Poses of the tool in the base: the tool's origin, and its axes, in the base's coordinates. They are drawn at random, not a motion.
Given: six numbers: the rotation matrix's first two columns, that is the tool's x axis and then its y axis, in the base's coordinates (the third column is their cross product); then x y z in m.
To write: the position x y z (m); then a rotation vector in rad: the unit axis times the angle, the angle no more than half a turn. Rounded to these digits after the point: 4 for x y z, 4 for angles.
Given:
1: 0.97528 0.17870 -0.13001 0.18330 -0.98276 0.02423 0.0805 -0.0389 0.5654
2: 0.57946 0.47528 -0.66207 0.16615 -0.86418 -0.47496 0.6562 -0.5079 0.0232
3: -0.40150 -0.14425 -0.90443 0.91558 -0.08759 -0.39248 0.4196 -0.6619 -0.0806
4: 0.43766 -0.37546 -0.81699 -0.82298 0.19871 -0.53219 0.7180 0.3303 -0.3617
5: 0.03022 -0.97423 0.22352 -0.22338 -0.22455 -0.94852 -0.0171 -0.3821 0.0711
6: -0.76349 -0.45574 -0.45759 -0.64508 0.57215 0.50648 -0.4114 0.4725 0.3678
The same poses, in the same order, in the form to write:
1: 0.0805 -0.0389 0.5654 3.0863 0.2829 -0.1981
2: 0.6562 -0.5079 0.0232 -2.4512 -0.5200 1.1837
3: 0.4196 -0.6619 -0.0806 0.9062 1.3471 -1.6190
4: 0.7180 0.3303 -0.3617 -1.4041 1.1518 0.4371
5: -0.0171 -0.3821 0.0711 -1.5520 1.2565 -1.2567
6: -0.4114 0.4725 0.3678 -0.9084 2.5303 0.9806
